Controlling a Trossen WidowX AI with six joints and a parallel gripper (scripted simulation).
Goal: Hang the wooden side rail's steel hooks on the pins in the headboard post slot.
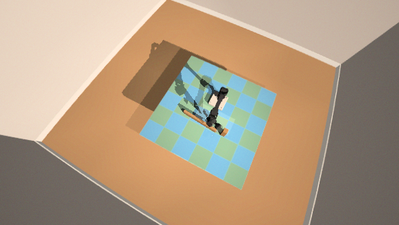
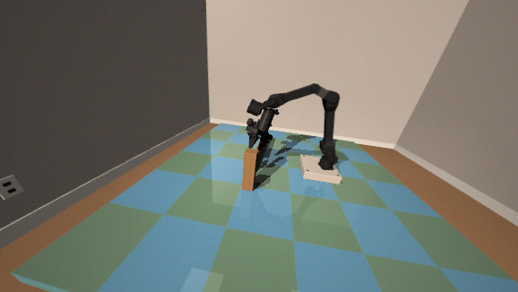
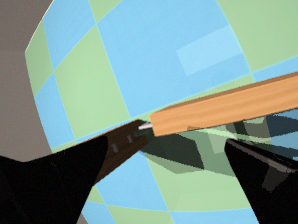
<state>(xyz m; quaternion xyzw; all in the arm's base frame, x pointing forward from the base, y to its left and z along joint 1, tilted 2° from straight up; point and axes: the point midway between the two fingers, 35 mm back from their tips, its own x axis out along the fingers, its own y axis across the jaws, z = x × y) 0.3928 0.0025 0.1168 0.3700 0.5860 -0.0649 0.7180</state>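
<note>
The wooden headboard post lies 120 mm to the left of my gripper tip, 40 mm below it and 20 mm ahead of it.
</note>
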